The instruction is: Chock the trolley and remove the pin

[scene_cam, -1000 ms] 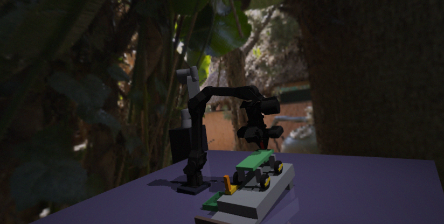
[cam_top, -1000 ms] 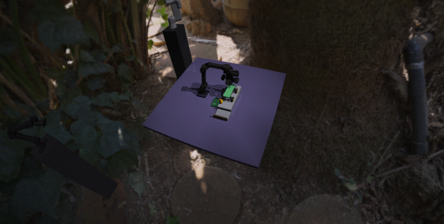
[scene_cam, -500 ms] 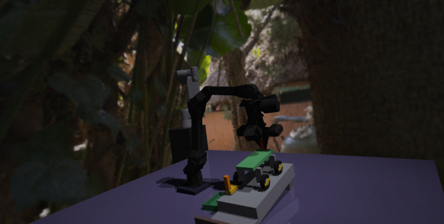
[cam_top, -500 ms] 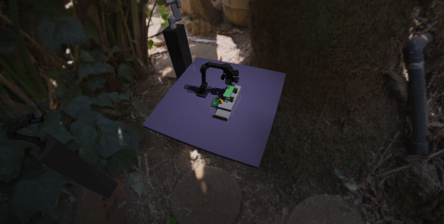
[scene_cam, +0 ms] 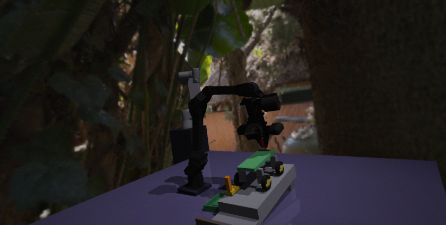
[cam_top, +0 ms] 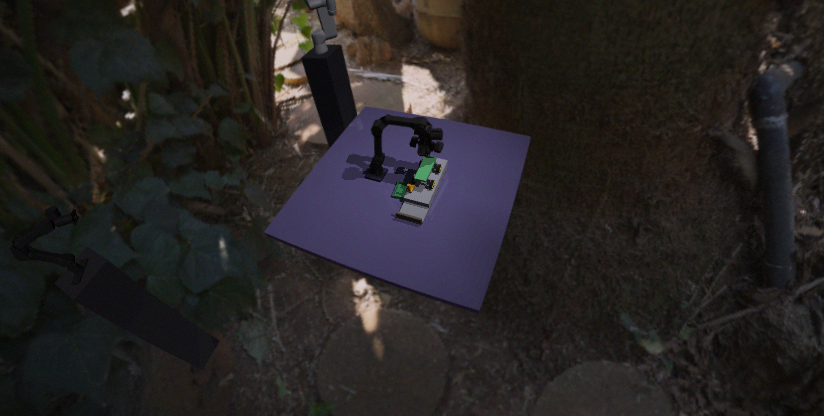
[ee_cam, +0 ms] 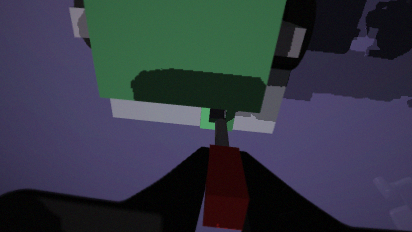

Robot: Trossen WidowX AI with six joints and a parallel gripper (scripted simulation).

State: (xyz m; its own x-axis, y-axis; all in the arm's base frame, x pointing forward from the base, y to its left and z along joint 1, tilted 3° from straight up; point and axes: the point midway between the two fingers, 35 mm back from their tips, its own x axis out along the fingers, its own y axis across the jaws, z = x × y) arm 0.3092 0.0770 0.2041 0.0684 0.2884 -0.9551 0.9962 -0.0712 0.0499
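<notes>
Right now the yellow chock is 21 cm to the right of my gripper tip, 9 cm below it and 5 cm behind it. Round my gripper tip: brown strip (38 cm to the right, 14 cm below); then stop pin (right at my gripper tip); then green-decked trolley (11 cm to the right, 6 cm below, 2 cm ahead).
</notes>
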